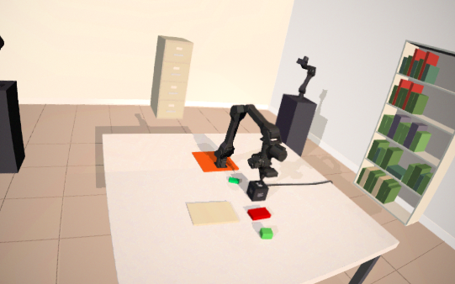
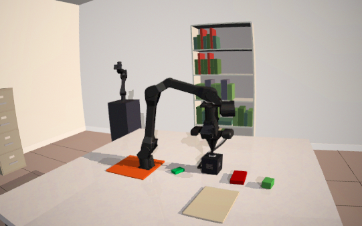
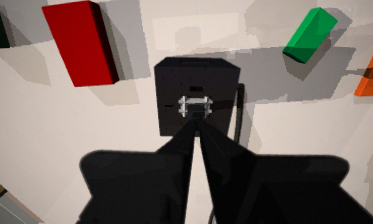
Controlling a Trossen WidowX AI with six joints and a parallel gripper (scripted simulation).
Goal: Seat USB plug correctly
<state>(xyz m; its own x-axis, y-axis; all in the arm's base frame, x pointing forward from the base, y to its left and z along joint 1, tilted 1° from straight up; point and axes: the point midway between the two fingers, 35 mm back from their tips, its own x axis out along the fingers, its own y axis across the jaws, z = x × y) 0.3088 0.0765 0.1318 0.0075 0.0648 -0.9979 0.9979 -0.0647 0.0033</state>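
The silver USB plug is 10 mm below my gripper tip. Round my gripper tip: green block (150 mm behind, 60 mm to the right, 100 mm below); red block (140 mm ahead, 60 mm to the right, 100 mm below); beige paper sheet (90 mm ahead, 270 mm to the right, 100 mm below).
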